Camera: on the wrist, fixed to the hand. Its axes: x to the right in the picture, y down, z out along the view.
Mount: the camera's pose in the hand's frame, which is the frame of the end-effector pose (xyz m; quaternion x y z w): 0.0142 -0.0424 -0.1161 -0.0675 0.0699 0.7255 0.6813
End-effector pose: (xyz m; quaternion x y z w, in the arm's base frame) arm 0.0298 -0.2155 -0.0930 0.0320 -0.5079 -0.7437 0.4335
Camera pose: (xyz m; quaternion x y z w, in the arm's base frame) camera 0.0517 -0.3050 -0.1766 -0.3240 -0.2888 -0.2242 0.8726
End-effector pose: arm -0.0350 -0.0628 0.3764 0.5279 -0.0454 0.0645 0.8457
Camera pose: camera -0.0133 0.0240 0.2899 0.2651 -0.3591 0.6913 0.5682
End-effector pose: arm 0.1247 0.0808 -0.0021 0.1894 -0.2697 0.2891 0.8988
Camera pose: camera 0.2044 0.1121 -0.0924 -0.1475 -0.2778 0.8441 0.4342
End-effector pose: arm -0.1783 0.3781 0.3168 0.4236 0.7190 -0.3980 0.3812
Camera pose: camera -0.2465 0.4726 0.3604 0.8123 0.2360 0.0835 0.5268
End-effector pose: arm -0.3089 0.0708 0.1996 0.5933 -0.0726 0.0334 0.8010
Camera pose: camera -0.2801 0.1688 0.1286 0.2951 -0.4262 0.6405 0.5666
